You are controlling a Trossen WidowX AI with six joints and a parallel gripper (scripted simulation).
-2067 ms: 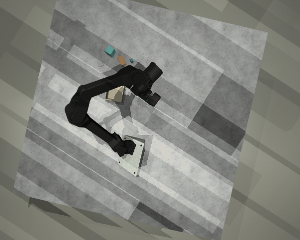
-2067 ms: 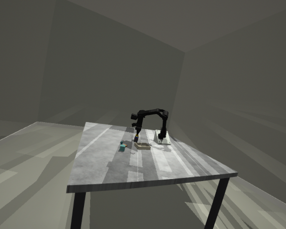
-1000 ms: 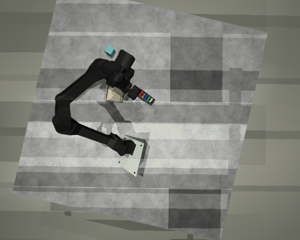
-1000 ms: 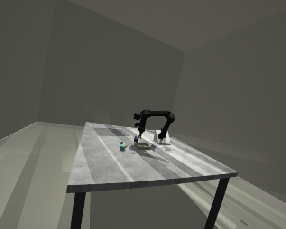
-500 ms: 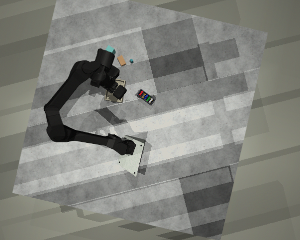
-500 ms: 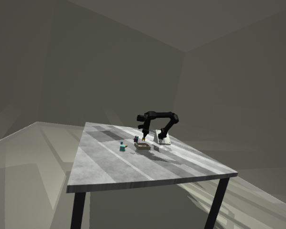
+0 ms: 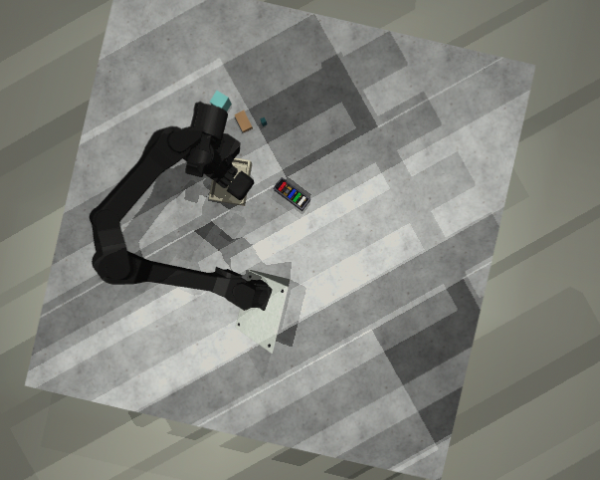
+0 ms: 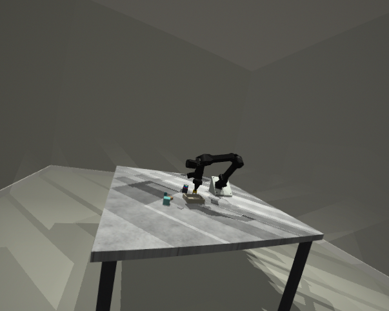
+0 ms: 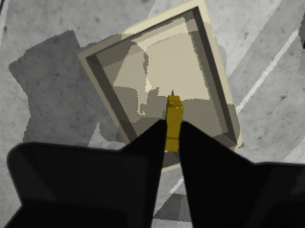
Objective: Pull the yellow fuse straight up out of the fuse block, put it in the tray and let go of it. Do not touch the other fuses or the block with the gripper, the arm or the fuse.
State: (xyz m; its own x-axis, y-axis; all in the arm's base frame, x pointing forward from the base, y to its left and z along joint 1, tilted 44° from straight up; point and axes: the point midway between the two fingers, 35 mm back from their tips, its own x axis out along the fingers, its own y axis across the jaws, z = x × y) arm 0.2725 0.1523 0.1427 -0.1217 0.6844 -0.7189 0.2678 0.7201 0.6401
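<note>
The yellow fuse is 1 cm below my gripper tip. Round my gripper tip: red fuse (3 cm ahead, 15 cm to the right, 5 cm below); blue fuse (2 cm ahead, 18 cm to the right, 5 cm below); beige tray (7 cm below).
</note>
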